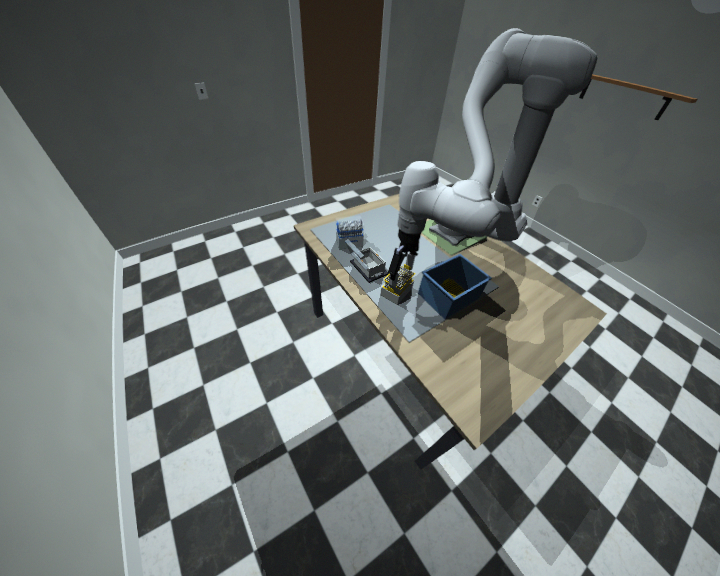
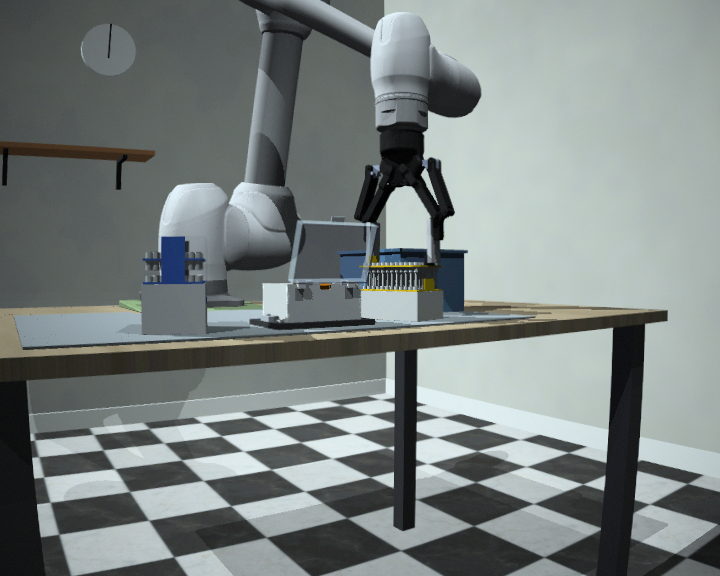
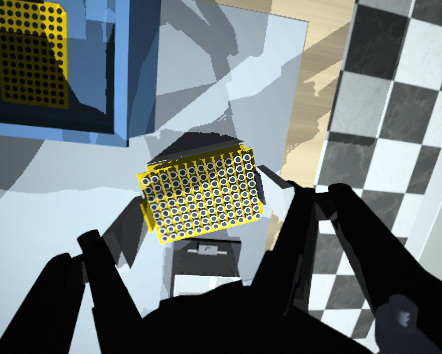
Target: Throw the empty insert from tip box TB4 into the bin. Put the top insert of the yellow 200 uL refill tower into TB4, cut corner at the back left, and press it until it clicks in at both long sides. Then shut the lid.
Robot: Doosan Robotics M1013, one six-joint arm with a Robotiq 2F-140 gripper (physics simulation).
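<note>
The yellow 200 uL refill tower (image 1: pixel 398 286) (image 2: pixel 400 304) stands on the grey mat between tip box TB4 and the bin. Its top insert (image 2: pixel 400 266) (image 3: pixel 202 197) is yellow and full of tips. My gripper (image 1: pixel 401 273) (image 2: pixel 402 258) (image 3: pixel 203 194) points straight down over it, with one finger pad against each short end of the top insert. TB4 (image 1: pixel 369 265) (image 2: pixel 312 300) (image 3: pixel 203 282) is a white box with its clear lid (image 2: pixel 329 246) standing open; it looks empty inside. A yellow insert without tips (image 1: pixel 452 286) (image 3: pixel 54 56) lies in the blue bin (image 1: pixel 438 297) (image 2: pixel 452 274) (image 3: pixel 139 70).
A blue refill tower (image 1: pixel 350 229) (image 2: pixel 174 260) stands on a grey base at the far end of the grey mat (image 1: pixel 381 229). The arm's base stands on a green pad (image 1: pixel 444 240). The table edge (image 3: pixel 304 116) runs close beside the yellow tower.
</note>
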